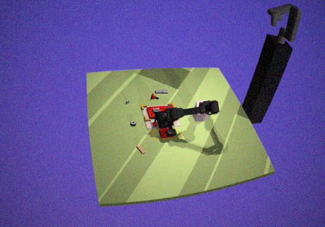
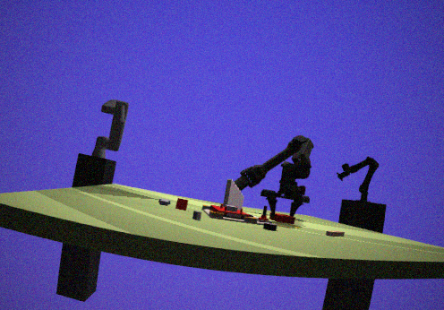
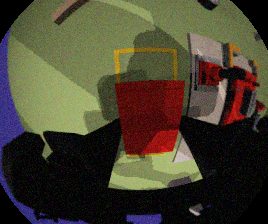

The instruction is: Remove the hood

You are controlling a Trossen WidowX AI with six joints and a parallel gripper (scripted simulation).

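Right now my gripper tip is right at the red hood. The rest, counted from my gripper tip: small grey piece (26 cm ahead, 32 cm to the right, 1 cm below); dark wheel (23 cm ahead, 10 cm to the right, 1 cm below); tan block (19 cm ahead, 14 cm to the left, 1 cm below).
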